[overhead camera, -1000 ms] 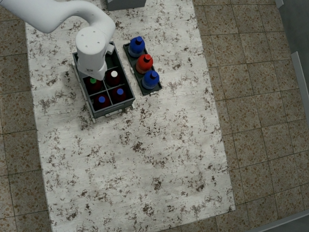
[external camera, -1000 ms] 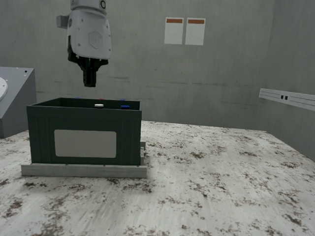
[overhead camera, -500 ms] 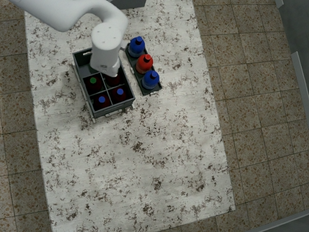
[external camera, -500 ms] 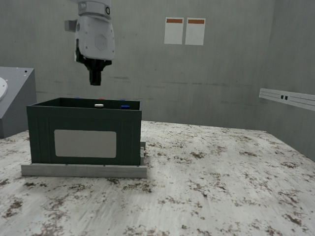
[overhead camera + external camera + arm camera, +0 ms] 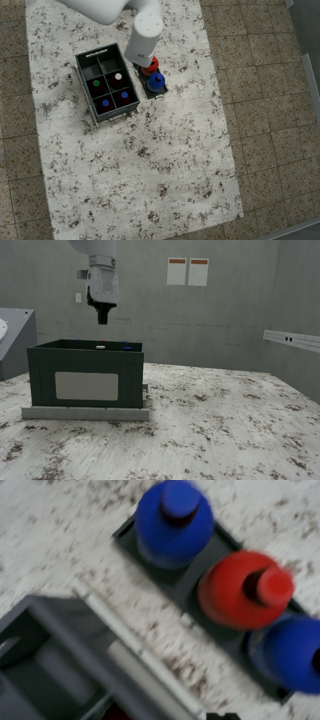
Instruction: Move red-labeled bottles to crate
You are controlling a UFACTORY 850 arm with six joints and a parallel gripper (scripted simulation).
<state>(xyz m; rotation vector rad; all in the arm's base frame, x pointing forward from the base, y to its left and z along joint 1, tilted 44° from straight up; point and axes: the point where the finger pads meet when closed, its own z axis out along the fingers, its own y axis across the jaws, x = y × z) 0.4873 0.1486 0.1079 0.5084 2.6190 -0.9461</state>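
Now: the red-labeled bottle 5 cm behind my hand, 8 cm to the left of it and 16 cm below it. Round my hand: tray: 5 cm behind, 8 cm to the left, 23 cm below; blue bottle: 13 cm behind, 5 cm to the left, 16 cm below; dark crate: 4 cm ahead, 12 cm to the right, 16 cm below.
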